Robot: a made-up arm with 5 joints. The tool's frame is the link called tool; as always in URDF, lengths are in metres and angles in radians.
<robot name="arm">
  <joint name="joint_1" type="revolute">
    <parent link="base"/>
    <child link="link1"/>
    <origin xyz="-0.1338 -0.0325 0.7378" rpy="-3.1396 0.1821 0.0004"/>
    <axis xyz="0 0 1"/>
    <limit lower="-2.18" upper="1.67"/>
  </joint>
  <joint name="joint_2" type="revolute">
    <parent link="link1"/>
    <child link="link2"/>
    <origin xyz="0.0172 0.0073 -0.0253" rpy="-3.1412 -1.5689 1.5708"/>
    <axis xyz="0 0 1"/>
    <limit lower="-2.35" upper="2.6"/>
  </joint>
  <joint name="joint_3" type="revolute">
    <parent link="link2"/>
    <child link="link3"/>
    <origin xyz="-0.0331 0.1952 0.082" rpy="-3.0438 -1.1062 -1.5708"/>
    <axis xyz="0 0 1"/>
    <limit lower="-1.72" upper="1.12"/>
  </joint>
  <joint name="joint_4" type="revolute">
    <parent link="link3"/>
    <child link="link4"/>
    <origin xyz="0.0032 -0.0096 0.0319" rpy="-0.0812 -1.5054 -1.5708"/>
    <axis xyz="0 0 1"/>
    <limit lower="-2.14" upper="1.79"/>
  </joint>
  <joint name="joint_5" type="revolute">
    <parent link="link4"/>
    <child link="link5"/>
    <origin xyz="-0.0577 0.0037 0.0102" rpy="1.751 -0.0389 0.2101"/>
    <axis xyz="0 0 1"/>
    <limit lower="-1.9" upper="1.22"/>
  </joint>
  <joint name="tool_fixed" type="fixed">
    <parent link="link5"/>
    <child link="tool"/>
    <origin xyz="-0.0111 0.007 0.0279" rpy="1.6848 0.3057 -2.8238"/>
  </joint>
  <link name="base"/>
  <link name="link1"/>
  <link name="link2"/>
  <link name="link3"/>
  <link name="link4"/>
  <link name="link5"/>
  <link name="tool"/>
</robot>
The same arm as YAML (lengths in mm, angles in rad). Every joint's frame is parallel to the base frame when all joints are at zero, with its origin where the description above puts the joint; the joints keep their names.
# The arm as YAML. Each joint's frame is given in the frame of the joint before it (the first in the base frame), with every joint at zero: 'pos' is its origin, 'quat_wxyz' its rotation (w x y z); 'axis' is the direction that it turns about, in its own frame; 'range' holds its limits. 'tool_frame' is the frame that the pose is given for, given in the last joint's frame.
length_unit: mm
angle_unit: rad
joints:
  - joint: joint_1
    pos: [-133.8, -32.5, 737.8]
    quat_wxyz: [1.0, 0.0, 0.0, 0.0]
    axis: [-0.181093, 0.0019, -0.983464]
    range: [-2.18, 1.67]
  - joint: joint_2
    pos: [21.5, -7.3, 21.8]
    quat_wxyz: [1.0, 0.0, 0.0, 0.0]
    axis: [0.0, -1.0, 0.0]
    range: [-2.35, 2.6]
  - joint: joint_3
    pos: [198.0, -82.0, -2.8]
    quat_wxyz: [1.0, 0.0, 0.0, 0.0]
    axis: [-0.89271, 0.445905, 0.065101]
    range: [-1.72, 1.12]
  - joint: joint_4
    pos: [-30.8, 10.9, -7.2]
    quat_wxyz: [1.0, 0.0, 0.0, 0.0]
    axis: [0.0, 0.0, 1.0]
    range: [-2.14, 1.79]
  - joint: joint_5
    pos: [50.1, -28.8, 10.2]
    quat_wxyz: [1.0, 0.0, 0.0, 0.0]
    axis: [0.234611, 0.955446, -0.179109]
    range: [-1.9, 1.22]
tool_frame:
  pos: [17.9, 25.1, 1.5]
  quat_wxyz: [0.943265, -0.040511, 0.157798, -0.289325]

